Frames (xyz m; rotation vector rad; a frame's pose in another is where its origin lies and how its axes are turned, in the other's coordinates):
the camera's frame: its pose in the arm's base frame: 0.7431 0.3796 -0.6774 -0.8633 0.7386 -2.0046
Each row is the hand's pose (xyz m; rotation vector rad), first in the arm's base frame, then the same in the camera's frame.
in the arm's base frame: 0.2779 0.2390 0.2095 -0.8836 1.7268 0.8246
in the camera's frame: 0.5928 -0.7972 0.1893 -1.7428 -0.7062 1.8062
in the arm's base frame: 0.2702 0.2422 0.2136 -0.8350 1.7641 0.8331
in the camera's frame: 0.5947 -0.8052 0.1851 -1.7634 -0.6464 1.8319
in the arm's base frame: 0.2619 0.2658 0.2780 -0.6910 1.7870 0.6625
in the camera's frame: 0.5981 -0.8686 0.2125 -1.6157 -0.4631 1.8582
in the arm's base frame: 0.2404 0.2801 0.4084 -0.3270 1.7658 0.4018
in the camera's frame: 0.6352 -0.9823 0.2705 -1.2967 -0.0991 1.9712
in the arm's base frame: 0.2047 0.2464 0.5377 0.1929 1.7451 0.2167
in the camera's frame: 0.7189 -1.0776 0.3257 -0.9797 0.4074 2.1177
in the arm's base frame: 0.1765 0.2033 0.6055 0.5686 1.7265 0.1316
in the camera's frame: 0.7884 -1.1192 0.3520 -0.7860 0.7849 2.1845
